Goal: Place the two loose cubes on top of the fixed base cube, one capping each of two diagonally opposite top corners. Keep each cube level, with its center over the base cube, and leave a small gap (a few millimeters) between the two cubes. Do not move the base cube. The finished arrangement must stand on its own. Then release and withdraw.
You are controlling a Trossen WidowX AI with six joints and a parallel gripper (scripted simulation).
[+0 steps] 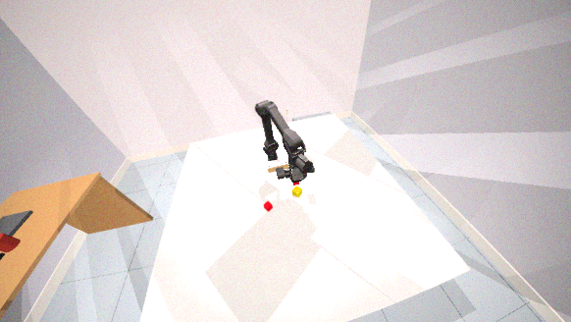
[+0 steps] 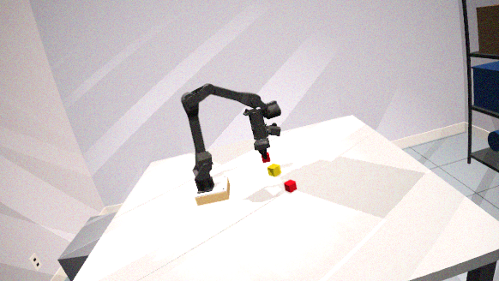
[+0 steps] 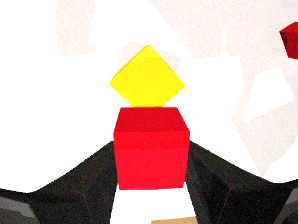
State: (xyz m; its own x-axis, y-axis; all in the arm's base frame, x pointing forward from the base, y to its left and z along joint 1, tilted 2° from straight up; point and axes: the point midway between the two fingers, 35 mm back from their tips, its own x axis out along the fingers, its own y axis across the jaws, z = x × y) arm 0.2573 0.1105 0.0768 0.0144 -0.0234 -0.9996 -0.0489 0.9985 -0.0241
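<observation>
The yellow cube is 7 cm below my gripper tip and 2 cm ahead of it. Also, from my gripper tip: red cube right at my gripper tip.
</observation>
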